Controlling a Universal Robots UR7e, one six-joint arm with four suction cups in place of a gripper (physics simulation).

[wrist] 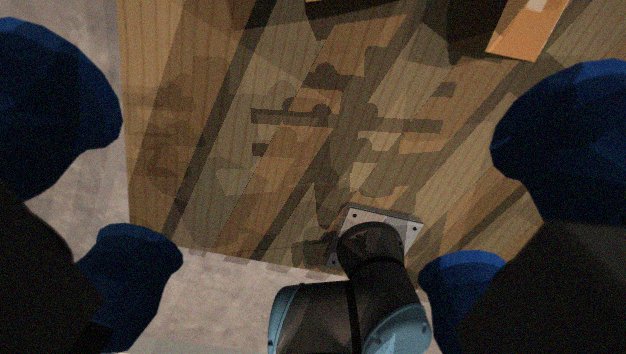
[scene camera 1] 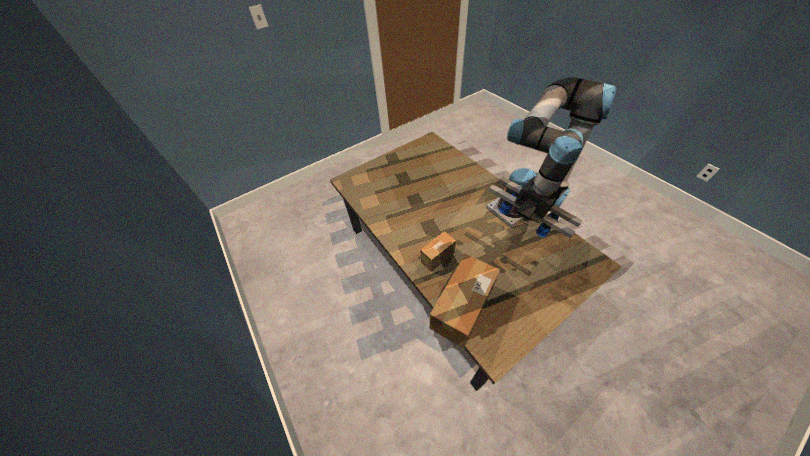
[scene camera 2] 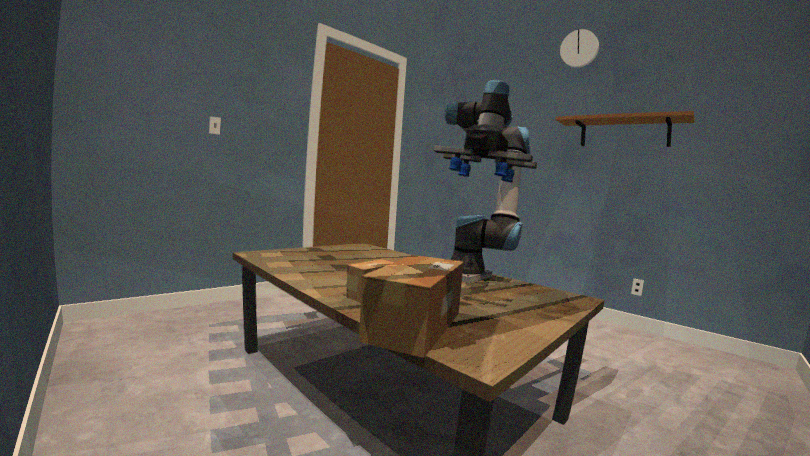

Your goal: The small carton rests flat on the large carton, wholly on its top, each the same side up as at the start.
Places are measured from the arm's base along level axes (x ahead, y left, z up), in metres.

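Pixels of known places: hand, tool point: (wrist: pixel 302 205) (scene camera 2: pixel 481 175); arm's base, link origin: (wrist: pixel 368 247) (scene camera 1: pixel 512 207) (scene camera 2: pixel 466 270).
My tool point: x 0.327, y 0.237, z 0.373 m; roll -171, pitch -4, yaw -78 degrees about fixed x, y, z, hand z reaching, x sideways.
Ahead of a thing's pixels: the offset from my tool point to its top centre. Level surfaces: height alone.
The small carton {0.295 m down, 0.176 m ahead, 0.250 m right} (scene camera 1: pixel 438 249) (scene camera 2: pixel 354 283) (wrist: pixel 522 37) stands on the table, apart from the large carton in scene camera 1 and partly hidden behind it in scene camera 2. The large carton {0.245 m down, 0.252 m ahead, 0.007 m left} (scene camera 1: pixel 463 297) (scene camera 2: pixel 399 317) (wrist: pixel 350 8) lies on the table near its long edge, with a white label on top. Nothing rests on it. In the wrist view both cartons are cut off by the top edge. My gripper (scene camera 1: pixel 524 218) (scene camera 2: pixel 482 168) (wrist: pixel 305 195), with four blue suction cups, is open and empty, high above the table near the arm's base, well away from both cartons.
The wooden table {0.398 m down} (scene camera 1: pixel 538 322) (scene camera 2: pixel 510 339) (wrist: pixel 150 65) carries both cartons. The arm's base plate (scene camera 1: pixel 495 210) (wrist: pixel 412 235) sits at the table's far long edge. A wall shelf (scene camera 2: pixel 623 118) and a clock (scene camera 2: pixel 579 48) are on the wall behind the arm.
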